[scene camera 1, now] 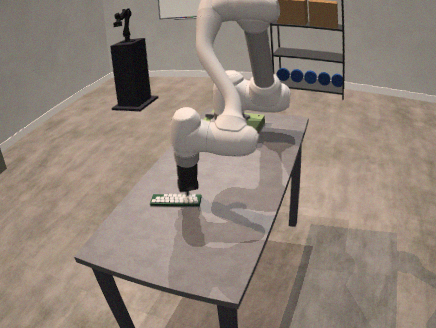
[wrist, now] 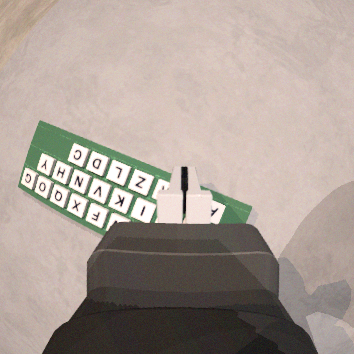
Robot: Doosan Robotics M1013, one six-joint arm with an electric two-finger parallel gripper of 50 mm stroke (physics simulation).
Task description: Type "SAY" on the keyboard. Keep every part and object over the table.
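Places are measured from the arm's base along level axes (x ahead, y down, z left), in metres.
Pixels of known places: gripper, fingertip midpoint: (scene camera 1: 187, 193) (wrist: 183, 180).
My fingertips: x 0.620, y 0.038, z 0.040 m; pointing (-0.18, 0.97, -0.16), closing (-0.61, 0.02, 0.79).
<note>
Ahead of a thing's pixels: the offset from my fingertips to its top centre. Level surfaces: height alone.
A green keyboard (scene camera 1: 196, 203) (wrist: 52, 136) with white letter keys lies flat on the table, turned at an angle in the wrist view. Its letters appear upside down there. The Y key @(dx +0.062, dy -0.001, dz -0.101 m) (wrist: 45, 163) is at the left end of the middle row. The A key @(dx +0.005, dy -0.001, dz +0.030 m) (wrist: 216, 212) shows partly, just right of the fingers. No S key can be made out; several keys are hidden behind the fingers and gripper body. My gripper (scene camera 1: 187, 194) (wrist: 183, 180) is shut and empty, pointing down over the right part of the keyboard. Whether the tips touch a key is unclear.
The grey table @(dy +0.017 m) (scene camera 1: 125, 240) extends around the keyboard. A light green block (scene camera 1: 256, 121) is at its far end, partly behind the arm. Beyond the table stand a black pedestal (scene camera 1: 131, 75) with a small arm and a shelf rack (scene camera 1: 310, 54).
</note>
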